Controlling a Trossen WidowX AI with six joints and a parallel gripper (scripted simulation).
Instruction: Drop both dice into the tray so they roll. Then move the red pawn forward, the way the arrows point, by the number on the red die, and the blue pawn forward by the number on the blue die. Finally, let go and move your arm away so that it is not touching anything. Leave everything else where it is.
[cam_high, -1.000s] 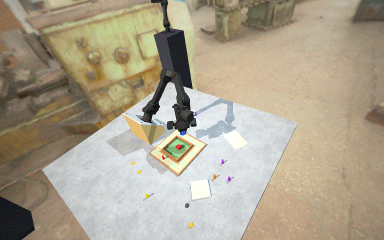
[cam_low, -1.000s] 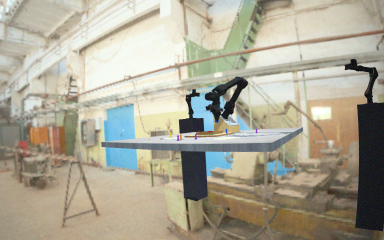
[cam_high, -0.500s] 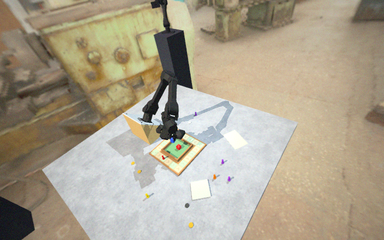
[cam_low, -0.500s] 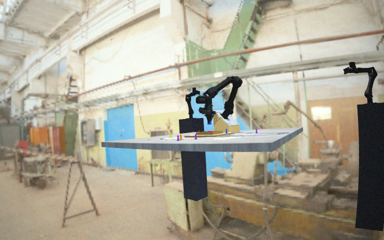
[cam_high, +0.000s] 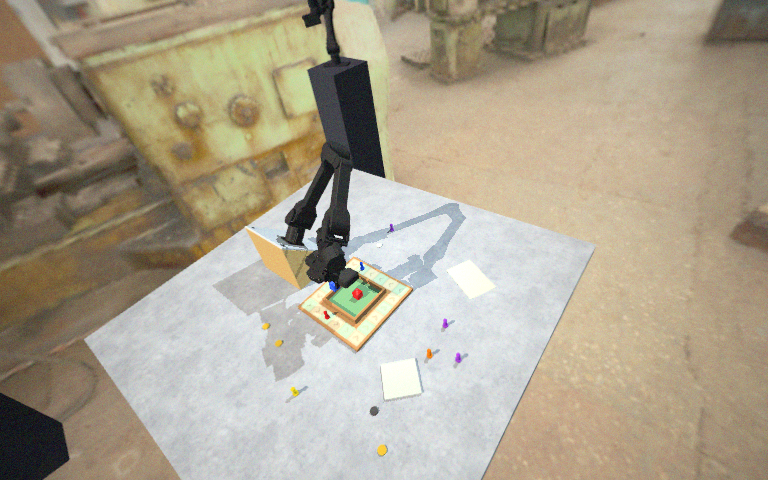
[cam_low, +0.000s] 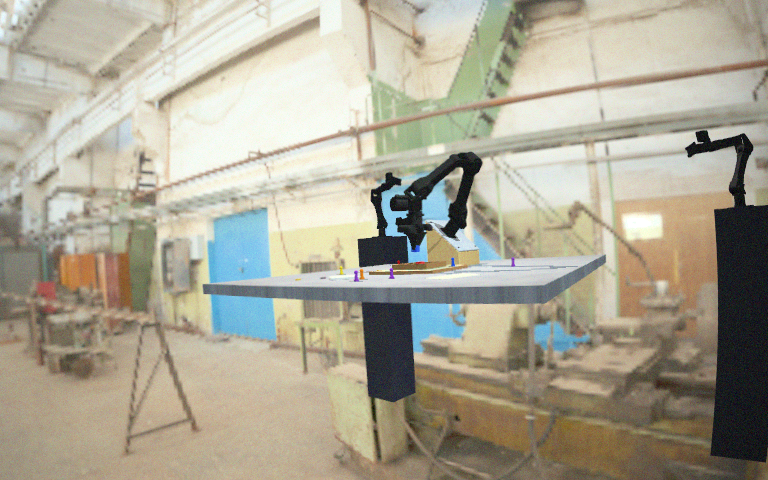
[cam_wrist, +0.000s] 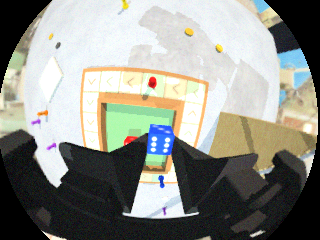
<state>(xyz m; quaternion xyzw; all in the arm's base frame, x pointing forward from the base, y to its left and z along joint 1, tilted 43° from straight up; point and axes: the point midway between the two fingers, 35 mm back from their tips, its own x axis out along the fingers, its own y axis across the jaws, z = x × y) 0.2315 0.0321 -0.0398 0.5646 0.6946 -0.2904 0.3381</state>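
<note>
Right now the red pawn is 70 mm to the right of my gripper tip, 60 mm below it and 20 mm ahead of it. The rest, counted from my gripper tip: blue pawn 150 mm to the left, 60 mm below, 50 mm behind; yellow pawn 290 mm to the right, 150 mm ahead, 70 mm below; orange pawn 360 mm ahead, 70 mm below, 50 mm to the left.
</note>
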